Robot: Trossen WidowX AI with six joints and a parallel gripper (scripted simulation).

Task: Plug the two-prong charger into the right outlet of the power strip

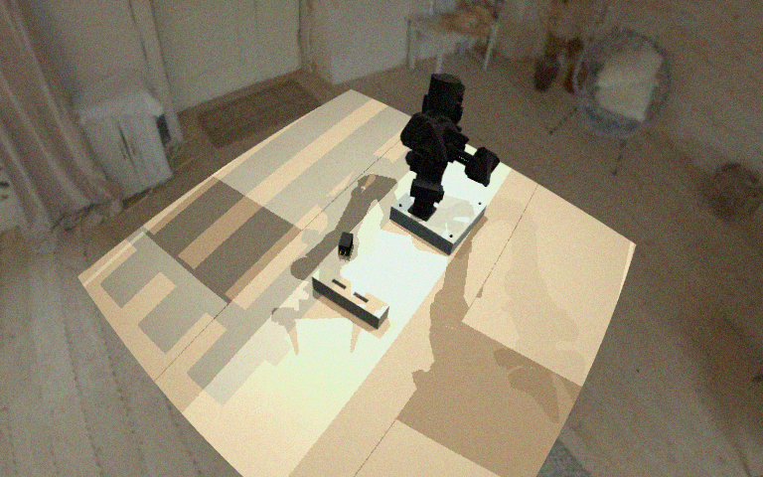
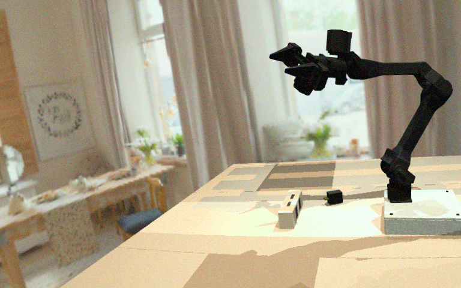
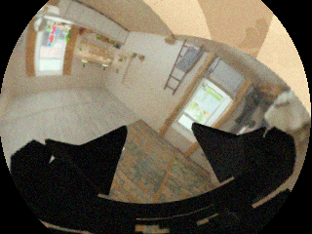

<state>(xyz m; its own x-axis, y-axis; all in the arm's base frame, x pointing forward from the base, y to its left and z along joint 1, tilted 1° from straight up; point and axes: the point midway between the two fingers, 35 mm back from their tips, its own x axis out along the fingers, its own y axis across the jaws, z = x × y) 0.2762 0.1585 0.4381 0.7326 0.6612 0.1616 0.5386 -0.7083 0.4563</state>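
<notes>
My gripper tip is now 48 cm above the black two-prong charger, 29 cm to the left of it and 7 cm past it.
</notes>
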